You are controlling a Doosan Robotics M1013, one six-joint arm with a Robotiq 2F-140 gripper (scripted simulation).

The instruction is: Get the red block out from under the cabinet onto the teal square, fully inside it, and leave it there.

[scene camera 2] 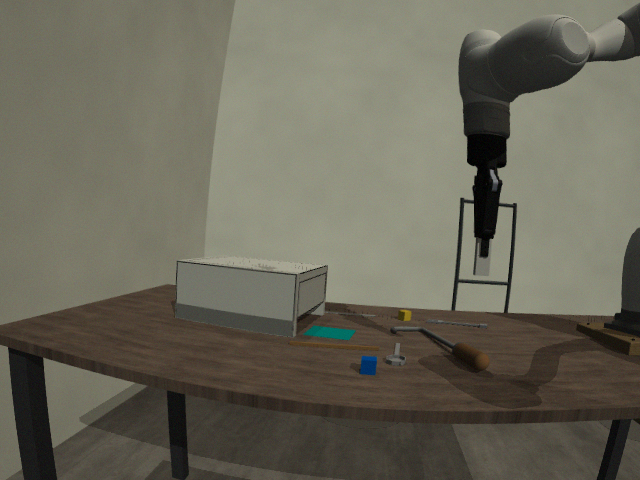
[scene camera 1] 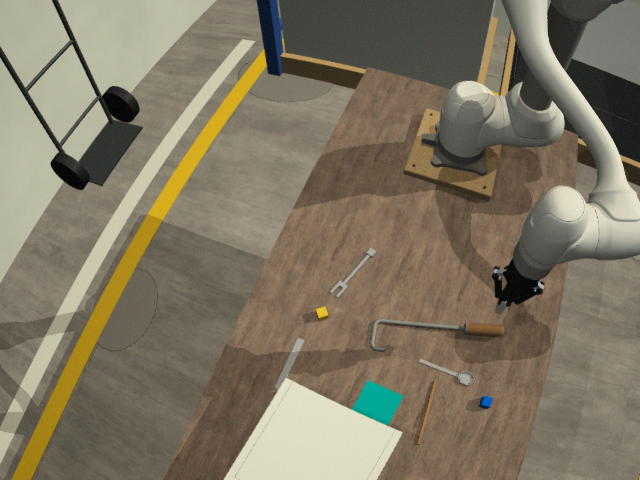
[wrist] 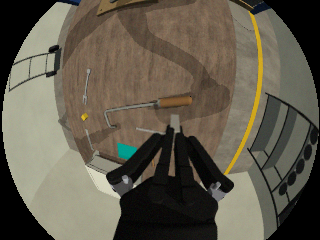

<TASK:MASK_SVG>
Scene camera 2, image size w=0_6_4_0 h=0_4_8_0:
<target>my gripper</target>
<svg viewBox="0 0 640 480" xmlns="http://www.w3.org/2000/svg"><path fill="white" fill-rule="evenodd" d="M471 134L467 136L467 162L478 169L472 187L474 196L474 237L476 238L473 275L489 276L492 239L496 232L502 180L497 180L499 179L497 168L503 168L507 164L507 140L505 137L494 134Z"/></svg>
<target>hook tool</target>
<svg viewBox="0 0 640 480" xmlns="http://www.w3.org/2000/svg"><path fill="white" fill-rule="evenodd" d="M390 329L393 333L397 331L423 332L451 348L454 357L472 368L483 371L489 366L490 360L485 353L463 342L453 344L426 328L396 326Z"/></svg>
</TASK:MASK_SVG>
